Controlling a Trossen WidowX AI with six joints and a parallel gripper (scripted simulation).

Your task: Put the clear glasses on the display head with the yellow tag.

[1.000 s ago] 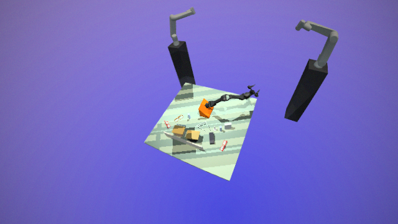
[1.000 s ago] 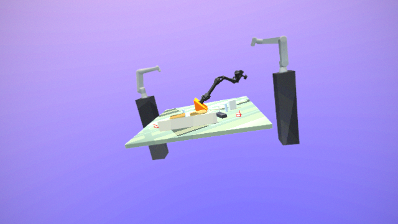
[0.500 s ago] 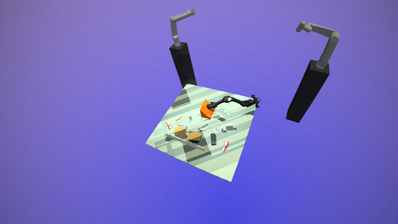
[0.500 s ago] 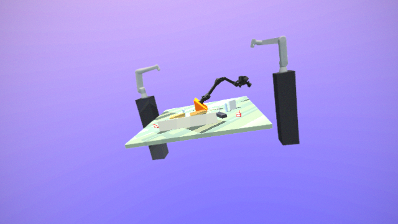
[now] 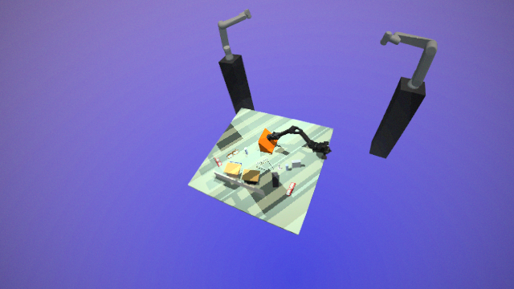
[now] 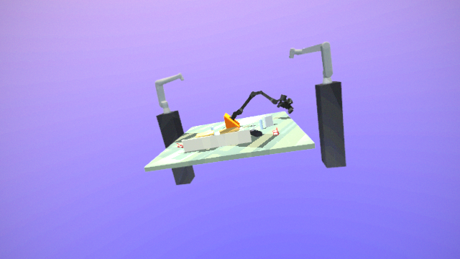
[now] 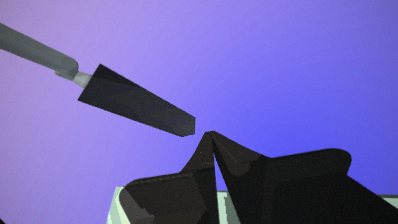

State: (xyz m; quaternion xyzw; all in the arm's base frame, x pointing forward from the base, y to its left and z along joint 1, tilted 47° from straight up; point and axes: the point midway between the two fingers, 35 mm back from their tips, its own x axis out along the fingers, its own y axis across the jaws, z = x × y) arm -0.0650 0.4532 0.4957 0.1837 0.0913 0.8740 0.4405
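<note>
My gripper tip is now 500 mm short of the dark case, 430 mm to the left of it and 70 mm above it. From my gripper tip the other things lie so: grey box (260 mm ahead, 290 mm to the right, 40 mm below); then low white wall (710 mm ahead, 760 mm to the right, 40 mm below).
</note>
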